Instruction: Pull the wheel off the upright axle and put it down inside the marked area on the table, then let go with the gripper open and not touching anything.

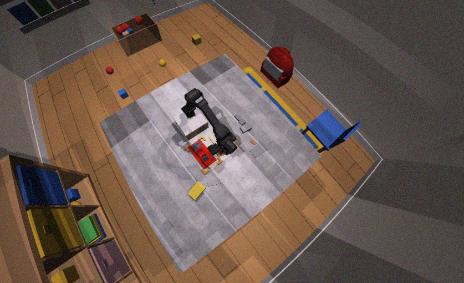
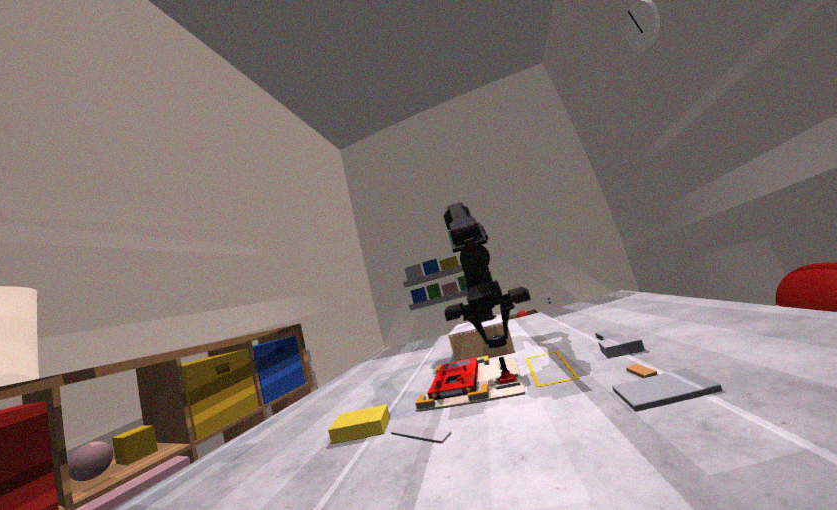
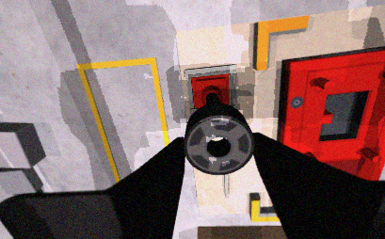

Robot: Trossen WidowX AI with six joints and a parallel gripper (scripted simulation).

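The upright axle lies 1 cm ahead of my gripper tip and 6 cm below it. The rest, counted from my gripper tip: wheel: right at my gripper tip; then yellow block: 18 cm ahead, 27 cm to the right, 8 cm below; then orange block: 4 cm ahead, 25 cm to the left, 9 cm below.
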